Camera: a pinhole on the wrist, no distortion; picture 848 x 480 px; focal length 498.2 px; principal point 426.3 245.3 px. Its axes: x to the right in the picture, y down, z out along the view. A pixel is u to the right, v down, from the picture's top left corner.
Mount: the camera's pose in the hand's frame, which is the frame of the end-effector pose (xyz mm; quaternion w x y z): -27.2 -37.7 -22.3 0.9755 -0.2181 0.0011 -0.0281
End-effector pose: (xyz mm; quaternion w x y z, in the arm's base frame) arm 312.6 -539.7 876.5 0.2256 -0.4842 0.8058 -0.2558
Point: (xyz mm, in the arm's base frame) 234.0 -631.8 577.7
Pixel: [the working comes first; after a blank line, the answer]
In the camera's frame: 166.7 133.6 305.7

698 463
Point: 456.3 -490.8 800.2
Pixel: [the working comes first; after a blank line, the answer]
In the camera's frame: -68.3 -62.6 147.3

195 33
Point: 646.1 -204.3 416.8
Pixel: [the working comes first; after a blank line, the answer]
In the camera's frame: -370.7 -21.5 562.0

98 226
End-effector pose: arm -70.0 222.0 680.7 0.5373 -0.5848 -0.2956 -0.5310
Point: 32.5 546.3 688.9
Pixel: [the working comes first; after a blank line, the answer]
In the camera's frame: -10.3 -109.9 346.4

412 87
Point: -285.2 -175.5 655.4
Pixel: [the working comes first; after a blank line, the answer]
In the camera's frame: 35.2 133.3 -403.1

behind the camera
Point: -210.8 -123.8 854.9
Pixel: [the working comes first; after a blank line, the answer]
In the camera's frame: 231.4 94.9 -313.4

behind the camera
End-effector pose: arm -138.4 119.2 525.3 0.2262 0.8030 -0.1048 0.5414
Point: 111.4 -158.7 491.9
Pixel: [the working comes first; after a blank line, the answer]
In the camera's frame: 67.4 -0.6 408.4

509 245
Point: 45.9 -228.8 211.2
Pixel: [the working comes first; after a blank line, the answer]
In the camera's frame: -220.8 -28.2 472.7

194 216
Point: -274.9 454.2 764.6
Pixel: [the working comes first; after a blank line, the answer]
In the camera's frame: 222.9 23.8 -349.5

behind the camera
